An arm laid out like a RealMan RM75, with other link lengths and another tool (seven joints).
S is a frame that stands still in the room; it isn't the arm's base.
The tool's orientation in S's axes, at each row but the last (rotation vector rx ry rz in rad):
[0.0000 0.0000 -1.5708]
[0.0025 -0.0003 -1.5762]
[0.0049 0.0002 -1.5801]
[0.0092 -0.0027 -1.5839]
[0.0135 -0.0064 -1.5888]
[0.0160 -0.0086 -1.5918]
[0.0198 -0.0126 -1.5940]
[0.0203 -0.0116 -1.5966]
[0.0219 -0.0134 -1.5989]
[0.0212 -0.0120 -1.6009]
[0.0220 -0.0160 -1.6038]
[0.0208 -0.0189 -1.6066]
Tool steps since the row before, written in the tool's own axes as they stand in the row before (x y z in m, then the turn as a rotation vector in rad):
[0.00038 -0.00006 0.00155 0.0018 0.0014 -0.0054]
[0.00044 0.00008 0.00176 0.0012 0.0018 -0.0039]
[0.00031 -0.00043 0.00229 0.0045 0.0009 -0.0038]
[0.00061 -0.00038 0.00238 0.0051 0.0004 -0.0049]
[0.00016 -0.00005 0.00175 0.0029 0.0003 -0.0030]
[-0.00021 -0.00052 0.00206 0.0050 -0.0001 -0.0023]
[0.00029 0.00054 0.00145 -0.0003 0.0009 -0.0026]
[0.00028 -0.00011 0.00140 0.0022 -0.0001 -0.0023]
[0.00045 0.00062 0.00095 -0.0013 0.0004 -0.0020]
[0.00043 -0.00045 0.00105 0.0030 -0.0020 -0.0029]
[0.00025 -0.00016 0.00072 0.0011 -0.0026 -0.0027]
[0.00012 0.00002 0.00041 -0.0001 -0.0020 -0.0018]
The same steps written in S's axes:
[-0.00006 -0.00038 0.00155 0.0014 -0.0018 -0.0054]
[0.00007 -0.00044 0.00176 0.0018 -0.0012 -0.0039]
[-0.00044 -0.00031 0.00229 0.0009 -0.0045 -0.0038]
[-0.00041 -0.00061 0.00237 0.0004 -0.0051 -0.0049]
[-0.00008 -0.00017 0.00175 0.0003 -0.0029 -0.0030]
[-0.00055 0.00021 0.00205 -0.0002 -0.0050 -0.0023]
[0.00050 -0.00031 0.00146 0.0010 0.0003 -0.0026]
[-0.00015 -0.00028 0.00140 -0.0001 -0.0022 -0.0023]
[0.00059 -0.00047 0.00096 0.0005 0.0013 -0.0020]
[-0.00048 -0.00042 0.00104 -0.0020 -0.0029 -0.0030]
[-0.00019 -0.00025 0.00071 -0.0026 -0.0010 -0.0028]
[0.00001 -0.00012 0.00041 -0.0019 0.0002 -0.0018]

